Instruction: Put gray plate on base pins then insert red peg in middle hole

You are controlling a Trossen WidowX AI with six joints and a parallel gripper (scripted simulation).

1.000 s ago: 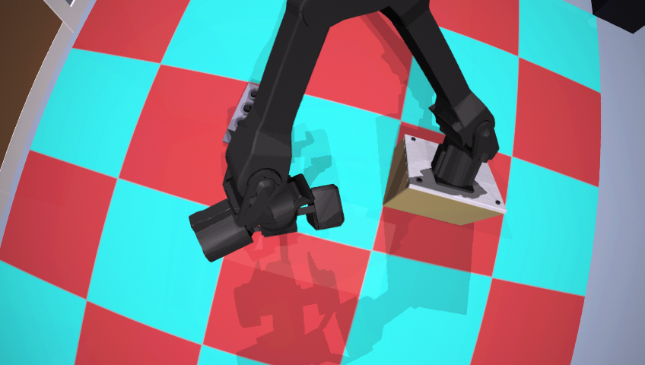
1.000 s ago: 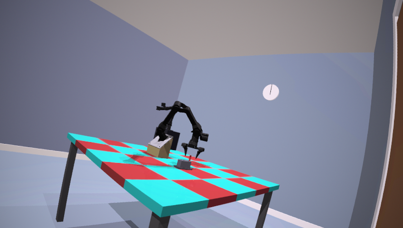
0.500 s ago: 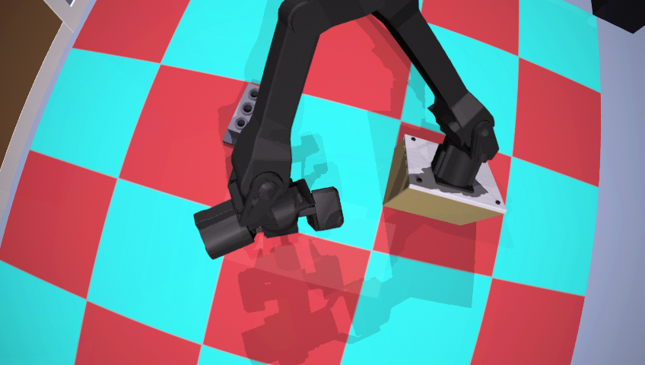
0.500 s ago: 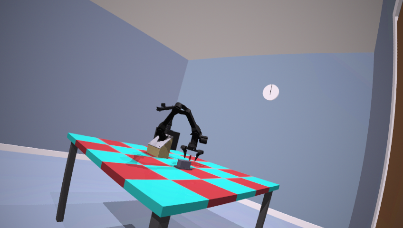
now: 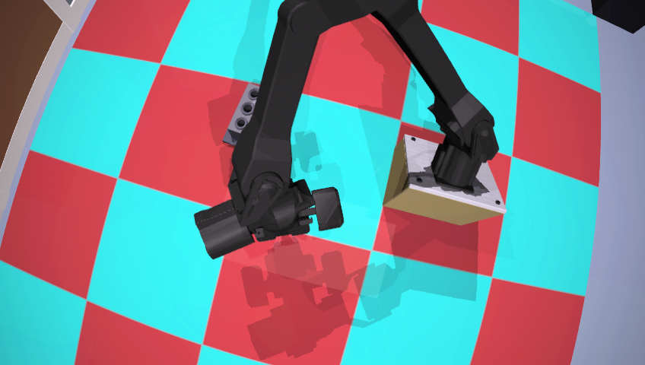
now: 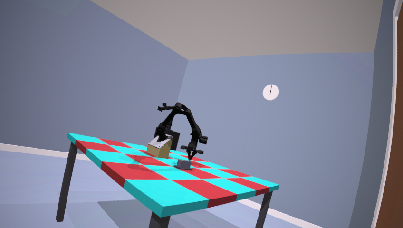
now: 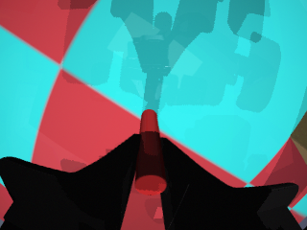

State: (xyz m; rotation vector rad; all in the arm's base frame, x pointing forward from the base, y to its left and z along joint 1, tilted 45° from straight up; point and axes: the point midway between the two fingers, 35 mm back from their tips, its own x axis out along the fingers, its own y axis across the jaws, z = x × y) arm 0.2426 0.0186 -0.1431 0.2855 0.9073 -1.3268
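My gripper tip is 11 cm short of the gray plate and 18 cm to the left of it. From my gripper tip the other things lie so: dark base (11 cm ahead, 18 cm to the right, 3 cm below); then red peg (right at my gripper tip).
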